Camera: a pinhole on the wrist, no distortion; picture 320 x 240 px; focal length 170.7 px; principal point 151.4 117.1 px. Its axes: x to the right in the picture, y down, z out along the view. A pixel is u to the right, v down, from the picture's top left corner.
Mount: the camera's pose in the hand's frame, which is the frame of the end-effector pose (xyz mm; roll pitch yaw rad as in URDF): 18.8 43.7 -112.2 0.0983 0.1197 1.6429
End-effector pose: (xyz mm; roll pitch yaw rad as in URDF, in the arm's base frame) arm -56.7 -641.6 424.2 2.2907 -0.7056 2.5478
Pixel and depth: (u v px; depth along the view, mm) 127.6 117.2 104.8
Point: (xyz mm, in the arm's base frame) -42.8 -623.5 470.8
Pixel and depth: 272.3 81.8 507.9
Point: 238.9 -162.0 616.9
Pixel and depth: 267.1 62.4 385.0
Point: 135.7 -282.7 618.0
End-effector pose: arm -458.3 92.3 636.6 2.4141 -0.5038 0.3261
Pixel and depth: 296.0 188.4 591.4
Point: -429.1 -676.6 599.0
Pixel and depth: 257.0 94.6 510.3
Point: -202.9 -400.1 708.8
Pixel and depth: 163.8 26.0 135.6
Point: -370.9 53.3 720.6
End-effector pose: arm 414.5 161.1 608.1 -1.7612 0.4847 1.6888
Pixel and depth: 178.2 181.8 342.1
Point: 231.3 -16.3 493.3
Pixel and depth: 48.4 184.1 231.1
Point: 265.0 127.2 664.9
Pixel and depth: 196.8 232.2 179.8
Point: 380.5 22.4 545.2
